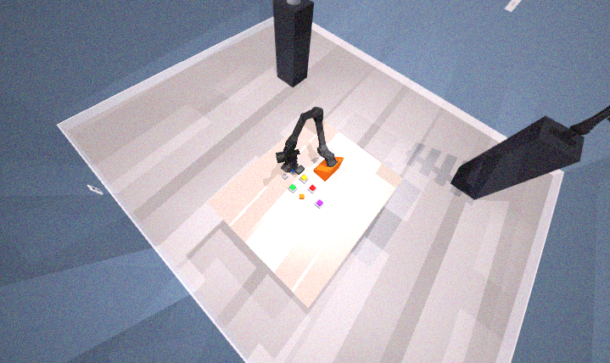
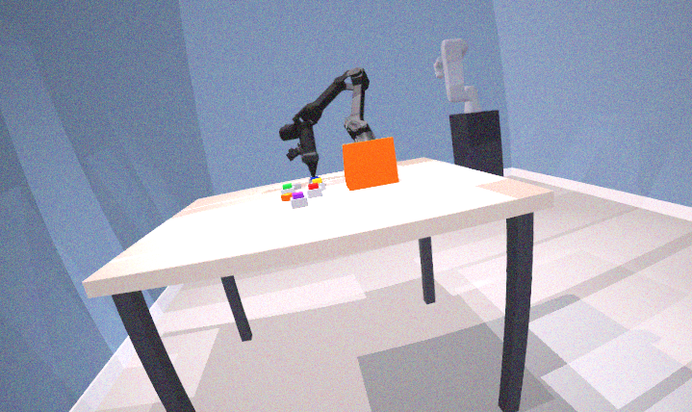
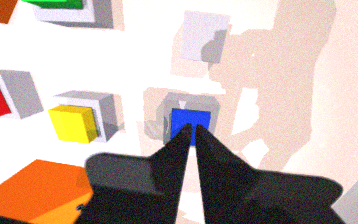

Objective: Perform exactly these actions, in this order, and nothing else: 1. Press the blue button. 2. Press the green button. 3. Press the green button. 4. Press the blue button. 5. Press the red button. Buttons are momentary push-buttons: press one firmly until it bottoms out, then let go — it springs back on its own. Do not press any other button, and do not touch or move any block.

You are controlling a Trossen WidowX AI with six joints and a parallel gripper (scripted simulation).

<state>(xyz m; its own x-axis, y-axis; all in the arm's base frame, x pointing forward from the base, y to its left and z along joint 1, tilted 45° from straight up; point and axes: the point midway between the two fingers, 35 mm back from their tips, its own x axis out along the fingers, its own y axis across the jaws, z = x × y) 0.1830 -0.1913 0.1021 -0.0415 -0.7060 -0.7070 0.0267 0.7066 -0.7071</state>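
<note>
Right now my gripper tip is 1 cm above the blue button. Round my gripper tip: green button 10 cm ahead, 10 cm to the left; then small grey block 7 cm ahead, 2 cm below; then yellow button 1 cm behind, 11 cm to the left.
</note>
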